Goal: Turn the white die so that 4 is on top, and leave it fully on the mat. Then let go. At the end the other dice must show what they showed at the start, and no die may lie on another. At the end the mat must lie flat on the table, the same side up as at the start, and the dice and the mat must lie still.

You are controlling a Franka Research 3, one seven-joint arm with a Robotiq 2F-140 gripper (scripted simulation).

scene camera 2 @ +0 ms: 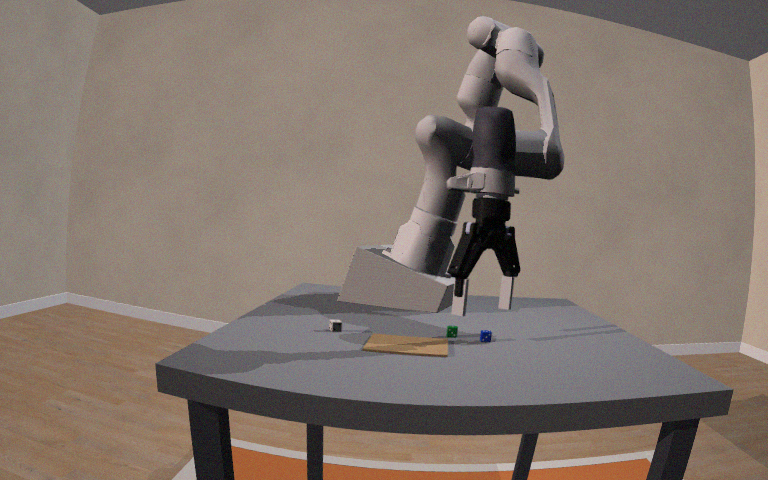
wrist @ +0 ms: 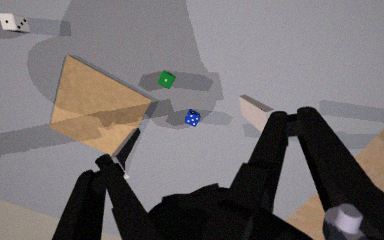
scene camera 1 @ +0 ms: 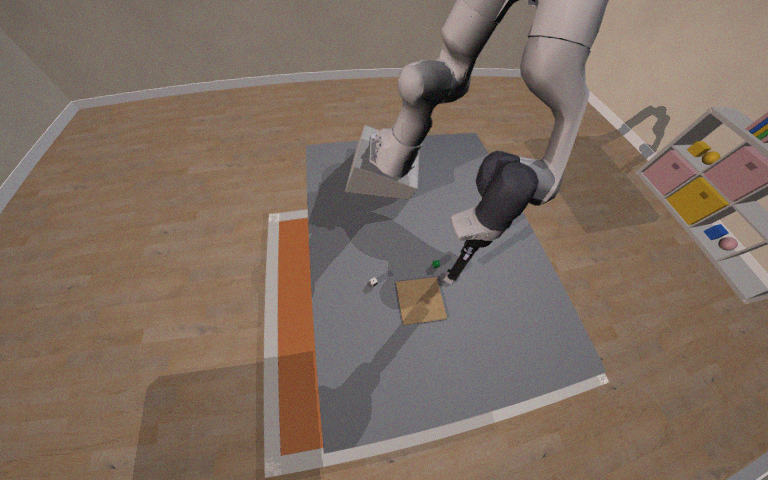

Labels:
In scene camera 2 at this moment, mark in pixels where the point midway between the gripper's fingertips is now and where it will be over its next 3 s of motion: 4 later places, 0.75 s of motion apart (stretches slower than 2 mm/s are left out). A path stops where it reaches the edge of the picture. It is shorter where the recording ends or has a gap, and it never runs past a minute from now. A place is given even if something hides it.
The gripper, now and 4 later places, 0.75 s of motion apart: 482,311; 488,264; 382,260; 339,257; 339,264

